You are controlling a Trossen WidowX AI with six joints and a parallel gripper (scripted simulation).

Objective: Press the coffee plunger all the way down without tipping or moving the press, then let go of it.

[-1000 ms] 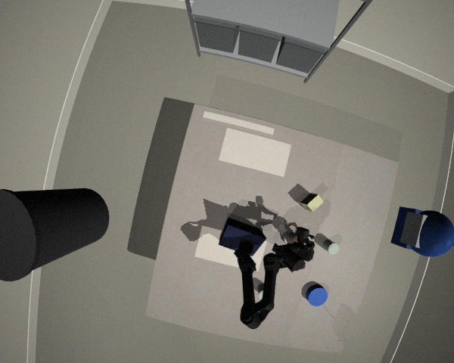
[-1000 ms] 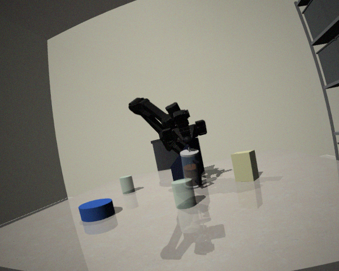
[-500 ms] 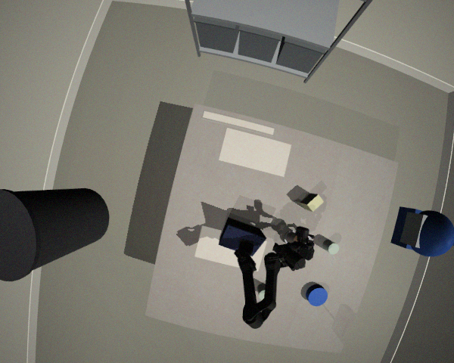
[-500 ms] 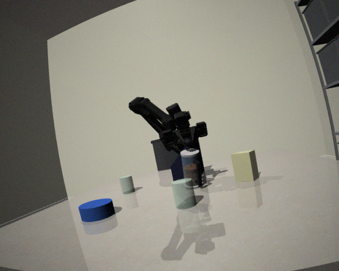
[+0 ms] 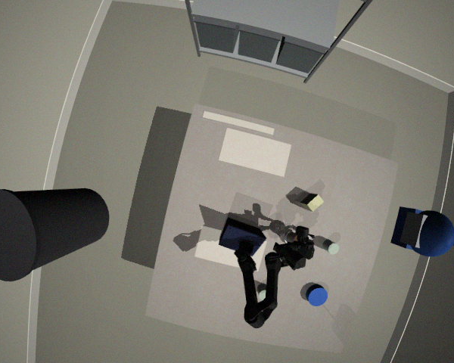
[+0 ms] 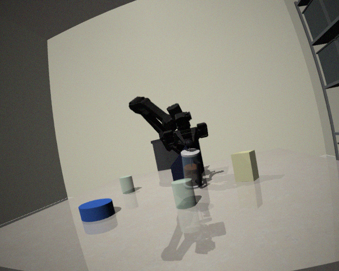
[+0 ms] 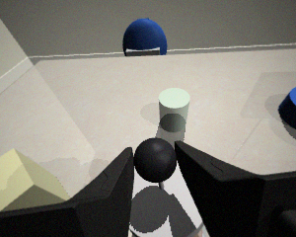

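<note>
The coffee press lies 90 mm below my gripper tip and 20 mm behind it.
</note>
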